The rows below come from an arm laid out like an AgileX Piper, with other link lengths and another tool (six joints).
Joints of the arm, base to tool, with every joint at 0 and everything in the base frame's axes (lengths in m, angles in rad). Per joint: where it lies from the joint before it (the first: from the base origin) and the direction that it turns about. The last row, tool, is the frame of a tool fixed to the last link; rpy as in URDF.
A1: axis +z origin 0 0 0.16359
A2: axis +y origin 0 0 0
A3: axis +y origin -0.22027 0 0.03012
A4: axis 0.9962 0 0.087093 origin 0.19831 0 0.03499
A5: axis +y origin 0 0 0
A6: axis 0.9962 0 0.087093 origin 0.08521 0 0.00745
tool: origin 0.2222 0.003 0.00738 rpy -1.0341 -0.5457 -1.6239
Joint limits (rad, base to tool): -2.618..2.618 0..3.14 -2.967..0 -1.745..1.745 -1.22..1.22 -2.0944..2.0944
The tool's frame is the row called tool.
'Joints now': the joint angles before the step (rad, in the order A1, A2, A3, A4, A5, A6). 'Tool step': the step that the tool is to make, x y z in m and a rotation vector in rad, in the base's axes. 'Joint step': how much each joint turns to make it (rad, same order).
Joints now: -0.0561 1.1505 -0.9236 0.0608 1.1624 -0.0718
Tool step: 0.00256 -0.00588 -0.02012 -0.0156 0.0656 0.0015
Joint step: -0.0001 0.1140 -0.0060 -0.0192 -0.0434 -0.0001
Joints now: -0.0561 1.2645 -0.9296 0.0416 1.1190 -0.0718
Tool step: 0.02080 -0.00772 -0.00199 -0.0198 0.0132 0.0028
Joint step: -0.0024 0.1159 -0.0954 -0.0211 -0.0085 -0.0001
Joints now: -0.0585 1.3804 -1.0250 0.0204 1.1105 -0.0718
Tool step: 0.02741 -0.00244 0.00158 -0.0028 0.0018 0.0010
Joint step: 0.0000 0.1246 -0.1341 -0.0031 0.0112 0.0000
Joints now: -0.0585 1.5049 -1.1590 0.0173 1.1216 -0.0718
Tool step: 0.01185 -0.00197 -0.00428 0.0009 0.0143 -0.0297
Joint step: 0.0001 0.0745 -0.0650 -0.0060 0.0045 0.0319
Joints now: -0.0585 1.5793 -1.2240 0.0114 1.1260 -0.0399
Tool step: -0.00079 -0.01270 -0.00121 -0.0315 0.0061 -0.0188
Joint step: -0.0097 0.0064 -0.0023 -0.0365 0.0001 0.0191
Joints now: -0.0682 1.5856 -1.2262 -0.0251 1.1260 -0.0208
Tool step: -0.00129 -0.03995 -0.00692 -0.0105 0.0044 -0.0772
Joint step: -0.1422 0.0305 -0.0014 0.0000 -0.0276 -0.0653
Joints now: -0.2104 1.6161 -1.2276 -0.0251 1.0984 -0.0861
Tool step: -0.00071 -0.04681 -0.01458 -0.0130 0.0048 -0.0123
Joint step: -0.1657 0.0734 -0.0168 0.0138 -0.0584 -0.1593
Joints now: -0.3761 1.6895 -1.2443 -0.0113 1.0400 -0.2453
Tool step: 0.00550 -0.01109 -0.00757 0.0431 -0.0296 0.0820
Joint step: -0.1061 0.0434 -0.0136 0.0987 -0.0314 -0.2287
